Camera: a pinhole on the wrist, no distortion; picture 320 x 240 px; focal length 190.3 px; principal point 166.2 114.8 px. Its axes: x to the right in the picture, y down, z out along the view. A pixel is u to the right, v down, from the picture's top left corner.
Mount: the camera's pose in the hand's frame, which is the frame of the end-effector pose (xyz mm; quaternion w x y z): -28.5 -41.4 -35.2 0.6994 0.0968 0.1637 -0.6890
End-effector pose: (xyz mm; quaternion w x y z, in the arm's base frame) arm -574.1 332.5 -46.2 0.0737 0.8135 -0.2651 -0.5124
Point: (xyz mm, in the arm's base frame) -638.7 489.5 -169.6
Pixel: 209.4 120.3
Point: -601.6 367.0 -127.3
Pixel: 115.2 217.5
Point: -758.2 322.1 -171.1
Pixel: 31.1 159.2
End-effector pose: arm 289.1 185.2 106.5 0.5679 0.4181 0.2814 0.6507
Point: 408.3 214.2 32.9
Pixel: 233.1 156.5
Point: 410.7 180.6 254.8
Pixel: outside the picture
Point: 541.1 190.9 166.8
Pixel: 119.3 128.1
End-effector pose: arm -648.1 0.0 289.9 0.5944 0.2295 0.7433 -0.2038
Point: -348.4 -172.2 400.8
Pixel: outside the picture
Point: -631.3 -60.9 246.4
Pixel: 89.4 226.5
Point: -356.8 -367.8 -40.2
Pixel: 123.1 185.2
